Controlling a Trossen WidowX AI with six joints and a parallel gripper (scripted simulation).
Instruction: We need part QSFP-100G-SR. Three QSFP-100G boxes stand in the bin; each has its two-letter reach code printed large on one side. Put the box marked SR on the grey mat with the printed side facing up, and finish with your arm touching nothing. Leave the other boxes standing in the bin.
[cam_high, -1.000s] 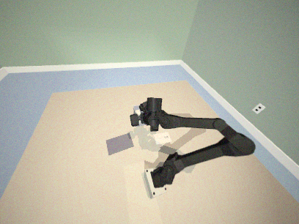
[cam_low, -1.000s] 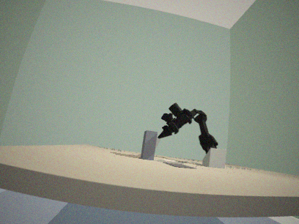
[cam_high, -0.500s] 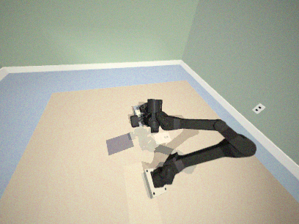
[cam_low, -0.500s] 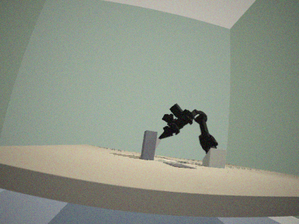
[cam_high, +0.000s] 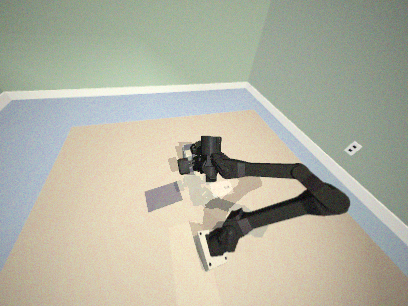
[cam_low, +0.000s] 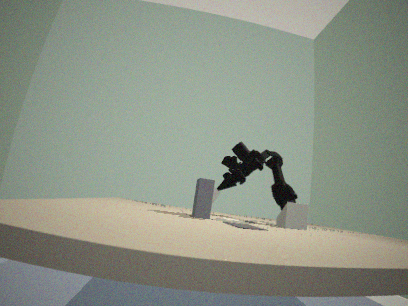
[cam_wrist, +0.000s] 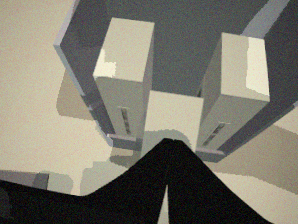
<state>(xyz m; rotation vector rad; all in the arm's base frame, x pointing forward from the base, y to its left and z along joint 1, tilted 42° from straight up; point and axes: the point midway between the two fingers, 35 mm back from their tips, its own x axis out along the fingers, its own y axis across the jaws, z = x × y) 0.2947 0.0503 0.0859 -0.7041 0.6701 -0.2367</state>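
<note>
Now: gripper tip 3 cm short of the white box marked SR, 1 cm to the right of it and 5 cm above it. From my gripper tip the other things lie so: grey mat 8 cm behind, 17 cm to the left, 12 cm below; then white card 10 cm behind, 10 cm to the right, 12 cm below.
</note>
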